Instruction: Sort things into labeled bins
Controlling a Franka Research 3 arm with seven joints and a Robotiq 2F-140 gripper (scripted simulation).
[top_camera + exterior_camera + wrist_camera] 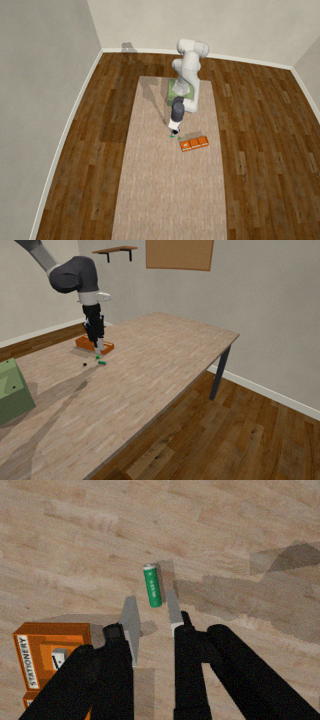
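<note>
Right now my hand is 100 mm above the green battery. From my hand the other things lie so: white piece (70 mm ahead, 130 mm to the left, 80 mm below); then small green cube (70 mm to the left, 100 mm below); then small black piece (80 mm behind, 50 mm to the left, 100 mm below).
</note>
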